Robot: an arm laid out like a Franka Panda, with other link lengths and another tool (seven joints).
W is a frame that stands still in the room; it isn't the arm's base.
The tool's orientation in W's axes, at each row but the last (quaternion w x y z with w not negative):
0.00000 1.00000 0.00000 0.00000
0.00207 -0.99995 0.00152 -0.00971
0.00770 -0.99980 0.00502 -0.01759
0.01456 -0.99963 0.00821 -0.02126
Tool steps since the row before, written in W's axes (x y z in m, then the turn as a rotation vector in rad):
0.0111 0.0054 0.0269 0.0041 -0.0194 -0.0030
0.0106 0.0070 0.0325 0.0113 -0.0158 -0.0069
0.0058 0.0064 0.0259 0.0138 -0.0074 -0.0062
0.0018 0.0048 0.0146 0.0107 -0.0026 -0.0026
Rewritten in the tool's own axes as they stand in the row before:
0.0111 -0.0054 -0.0269 0.0041 0.0194 0.0030
0.0112 -0.0072 -0.0323 0.0112 0.0158 0.0071
0.0066 -0.0069 -0.0256 0.0136 0.0074 0.0066
0.0023 -0.0053 -0.0144 0.0106 0.0025 0.0030

